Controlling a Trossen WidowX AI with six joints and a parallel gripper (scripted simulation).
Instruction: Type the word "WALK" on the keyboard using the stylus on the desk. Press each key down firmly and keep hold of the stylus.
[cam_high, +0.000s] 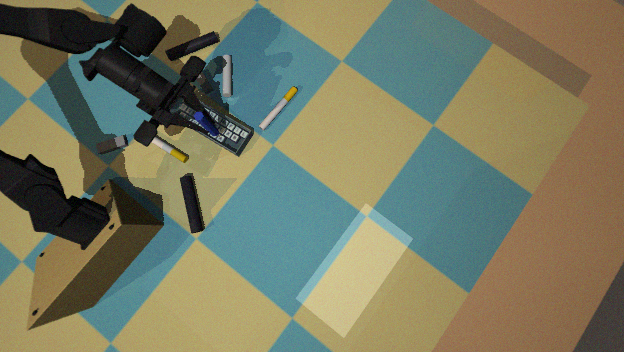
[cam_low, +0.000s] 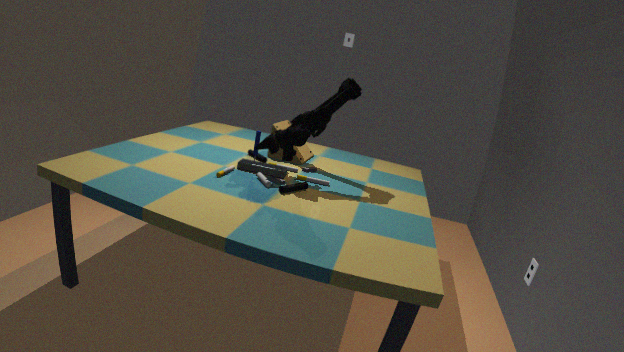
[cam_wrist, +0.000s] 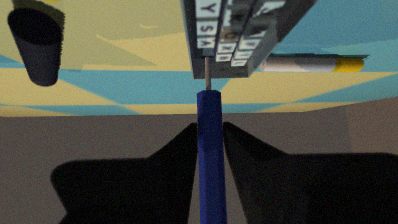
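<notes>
Now: gripper tip 120 mm short of the white cylinder, 90 mm to the right of it and 70 mm above it. Also, from my gripper tip: small grey block (190 mm to the left, 150 mm behind, 70 mm below); stylus (10 mm below).
</notes>
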